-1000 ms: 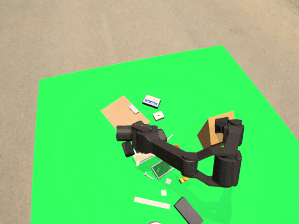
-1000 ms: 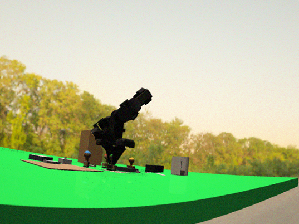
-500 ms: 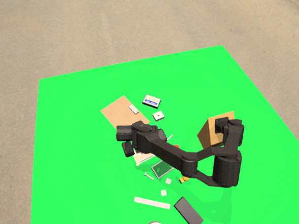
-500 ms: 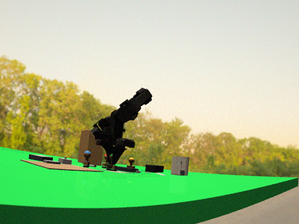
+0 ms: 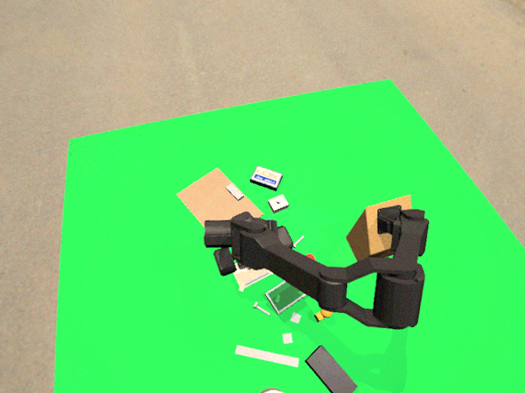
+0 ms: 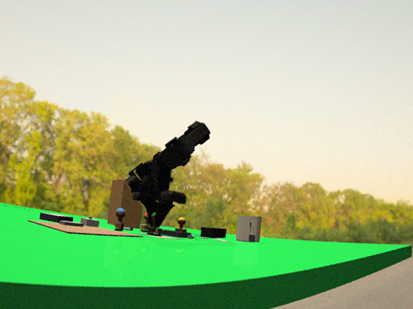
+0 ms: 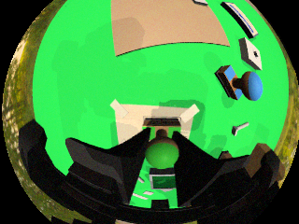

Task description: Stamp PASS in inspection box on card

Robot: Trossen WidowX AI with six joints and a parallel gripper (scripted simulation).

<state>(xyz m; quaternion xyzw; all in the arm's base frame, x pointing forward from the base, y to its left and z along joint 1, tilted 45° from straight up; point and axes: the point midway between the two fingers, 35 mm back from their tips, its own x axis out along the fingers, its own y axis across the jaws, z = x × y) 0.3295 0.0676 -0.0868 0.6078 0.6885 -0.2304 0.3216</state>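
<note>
Right now my gripper tip is right at the green-knobbed stamp. From my gripper tip the other things lie so: blue-knobbed stamp (70 mm behind, 80 mm to the right); then card (10 mm ahead, 20 mm to the left, 30 mm below); then ink pad (60 mm behind, 100 mm to the left, 20 mm below).
</note>
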